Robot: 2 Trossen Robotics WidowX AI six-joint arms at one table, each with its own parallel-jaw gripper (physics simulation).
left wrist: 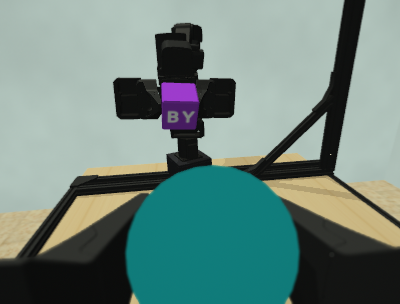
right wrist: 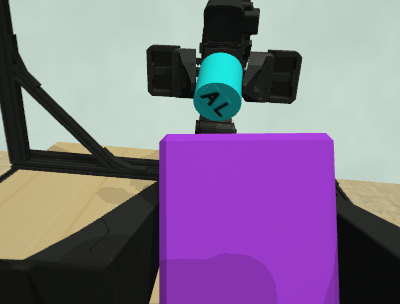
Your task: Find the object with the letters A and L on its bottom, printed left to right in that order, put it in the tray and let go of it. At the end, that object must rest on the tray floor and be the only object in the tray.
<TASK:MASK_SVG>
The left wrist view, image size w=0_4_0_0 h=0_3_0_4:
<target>left gripper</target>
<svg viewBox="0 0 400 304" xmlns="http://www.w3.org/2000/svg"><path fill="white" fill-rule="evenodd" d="M279 196L293 219L299 242L298 274L289 297L292 304L400 304L400 246L394 247L351 230ZM149 193L136 195L79 233L35 257L0 259L0 304L130 304L133 291L126 269L127 237L133 218Z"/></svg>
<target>right gripper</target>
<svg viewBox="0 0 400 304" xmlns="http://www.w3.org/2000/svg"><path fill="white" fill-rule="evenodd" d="M196 80L199 99L197 119L231 118L234 115L236 82L231 78ZM115 79L113 87L116 116L119 119L158 119L162 114L161 86L157 87L156 79ZM163 41L161 44L162 67L159 69L159 85L162 83L195 84L193 73L197 73L198 69L203 69L203 49L199 49L199 45L190 44L188 41Z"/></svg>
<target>cyan cylinder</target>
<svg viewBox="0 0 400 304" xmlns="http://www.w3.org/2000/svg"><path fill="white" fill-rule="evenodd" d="M142 202L131 223L126 243L127 275L133 294L139 304L286 304L298 274L298 236L287 207L280 197L262 180L248 172L233 167L221 165L198 166L183 170L167 178Z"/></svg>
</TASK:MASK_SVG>
